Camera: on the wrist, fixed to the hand. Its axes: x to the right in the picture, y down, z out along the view.
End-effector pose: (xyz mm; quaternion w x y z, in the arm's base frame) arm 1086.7 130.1 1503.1 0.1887 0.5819 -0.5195 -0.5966
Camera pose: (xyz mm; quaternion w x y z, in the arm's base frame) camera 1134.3 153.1 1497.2 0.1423 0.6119 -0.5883 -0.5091
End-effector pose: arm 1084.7 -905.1 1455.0 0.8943 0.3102 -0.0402 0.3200
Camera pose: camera 1077.5 -921.2 1404.9 0.8474 0.4037 0.0225 0.3440
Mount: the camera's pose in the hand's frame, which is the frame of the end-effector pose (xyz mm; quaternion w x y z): -28.1 -31.9 -31.9 0.9923 0.1192 0.0317 0.0133
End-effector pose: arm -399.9 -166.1 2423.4 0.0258 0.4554 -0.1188 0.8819
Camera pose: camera -404.0 -125.9 2388.8 0.0366 -0.4254 0.0180 -0.9041
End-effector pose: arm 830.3 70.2 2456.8 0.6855 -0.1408 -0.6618 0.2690
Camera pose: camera 868.1 33.8 2448.3 0.7144 -0.0753 -0.6010 0.3504
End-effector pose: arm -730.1 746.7 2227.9 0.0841 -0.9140 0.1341 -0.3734
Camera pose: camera -766.0 783.9 2240.0 0.1931 -0.8833 0.1034 -0.4144
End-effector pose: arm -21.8 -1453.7 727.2 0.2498 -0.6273 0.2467 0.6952
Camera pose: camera 25.5 -1451.7 751.3 0.3056 -0.6114 0.3439 0.6438
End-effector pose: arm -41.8 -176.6 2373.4 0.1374 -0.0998 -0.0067 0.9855
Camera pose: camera -0.4 -154.0 2348.9 0.1353 -0.1140 0.1165 0.9773
